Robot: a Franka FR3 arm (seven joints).
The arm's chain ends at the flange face. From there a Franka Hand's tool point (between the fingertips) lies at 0.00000 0.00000 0.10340 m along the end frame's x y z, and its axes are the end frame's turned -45 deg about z.
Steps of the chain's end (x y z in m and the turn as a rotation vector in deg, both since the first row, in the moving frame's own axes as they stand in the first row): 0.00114 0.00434 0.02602 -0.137 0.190 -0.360; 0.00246 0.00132 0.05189 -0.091 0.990 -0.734; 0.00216 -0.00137 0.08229 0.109 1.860 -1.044
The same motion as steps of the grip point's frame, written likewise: -0.00219 0.00429 0.02602 -0.231 0.037 -0.360; 0.00196 0.00404 0.05187 -0.764 0.636 -0.734; 0.00503 0.00277 0.08224 -1.238 1.392 -1.044
